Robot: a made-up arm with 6 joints.
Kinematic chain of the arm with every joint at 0, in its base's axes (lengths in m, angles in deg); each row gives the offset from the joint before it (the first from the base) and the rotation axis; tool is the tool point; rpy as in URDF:
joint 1: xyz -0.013 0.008 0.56 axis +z
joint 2: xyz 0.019 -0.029 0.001 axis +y
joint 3: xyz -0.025 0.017 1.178 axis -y
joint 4: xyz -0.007 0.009 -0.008 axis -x
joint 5: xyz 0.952 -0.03 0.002 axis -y
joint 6: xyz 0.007 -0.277 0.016 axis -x
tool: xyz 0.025 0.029 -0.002 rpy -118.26 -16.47 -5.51
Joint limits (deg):
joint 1: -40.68..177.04
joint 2: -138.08..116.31
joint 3: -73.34..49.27
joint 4: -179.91..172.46
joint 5: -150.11..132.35
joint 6: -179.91..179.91
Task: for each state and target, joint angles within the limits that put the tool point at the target. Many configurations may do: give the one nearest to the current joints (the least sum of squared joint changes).
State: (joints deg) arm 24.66 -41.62 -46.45 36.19 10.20 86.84
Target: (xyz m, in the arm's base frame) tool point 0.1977 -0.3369 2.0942
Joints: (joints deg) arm -14.87 -28.02 -4.95 27.89 9.51 91.34
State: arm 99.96 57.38 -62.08 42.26 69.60 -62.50
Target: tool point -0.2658 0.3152 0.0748
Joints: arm 148.91 90.56 -73.34 54.07 61.08 -49.39
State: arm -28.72 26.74 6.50 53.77 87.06 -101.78
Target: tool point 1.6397 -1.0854 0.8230
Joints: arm -29.68 64.34 30.61 58.64 82.78 -103.66
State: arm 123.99 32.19 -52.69 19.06 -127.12 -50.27
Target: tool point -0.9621 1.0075 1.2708
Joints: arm 144.72 23.56 -6.35 33.38 -125.36 -50.65
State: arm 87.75 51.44 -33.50 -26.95 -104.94 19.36
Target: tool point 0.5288 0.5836 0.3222
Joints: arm 64.85 55.52 -38.97 -24.46 -104.84 19.63
